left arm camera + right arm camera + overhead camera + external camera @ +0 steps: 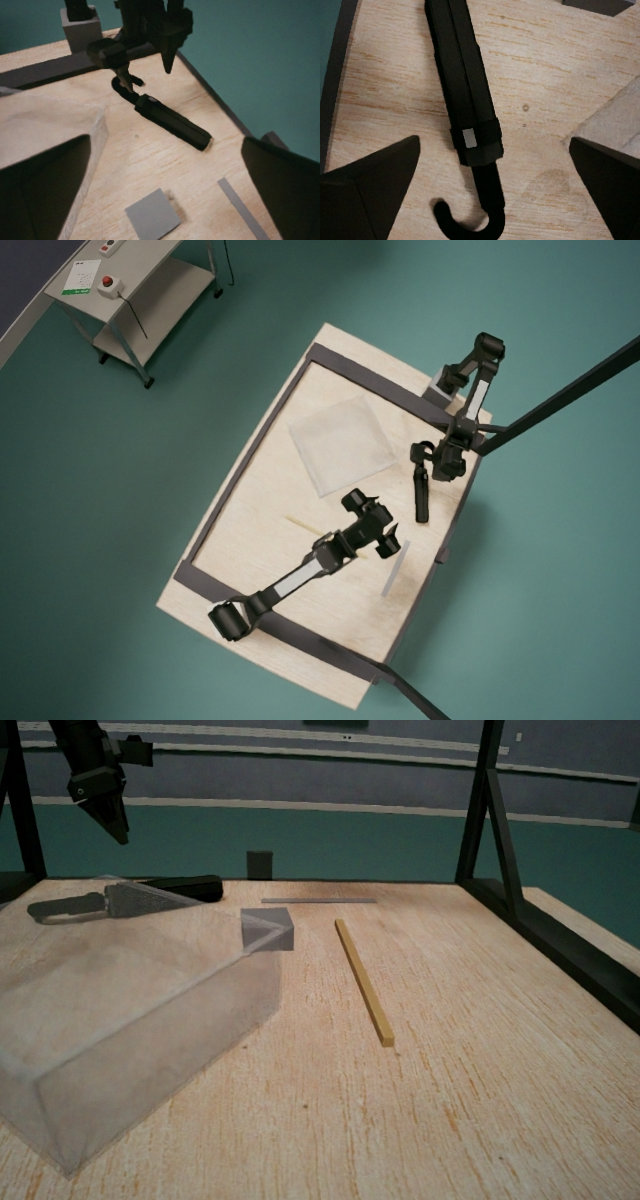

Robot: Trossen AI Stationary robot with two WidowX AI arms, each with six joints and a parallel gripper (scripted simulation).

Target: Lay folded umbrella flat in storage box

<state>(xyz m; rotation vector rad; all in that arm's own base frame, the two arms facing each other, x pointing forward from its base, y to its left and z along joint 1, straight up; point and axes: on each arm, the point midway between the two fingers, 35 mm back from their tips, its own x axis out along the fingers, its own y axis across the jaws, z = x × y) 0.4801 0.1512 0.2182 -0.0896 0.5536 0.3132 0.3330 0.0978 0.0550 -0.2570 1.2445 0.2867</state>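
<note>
The folded umbrella is 3 cm behind my right hand, 1 cm to the right of it and 14 cm below it. From my right hand the other things lie so: storage box: 26 cm ahead, 11 cm to the left, 11 cm below; then grey block: 3 cm ahead, 23 cm to the left, 14 cm below; then grey strip: 15 cm behind, 28 cm to the left, 16 cm below.
</note>
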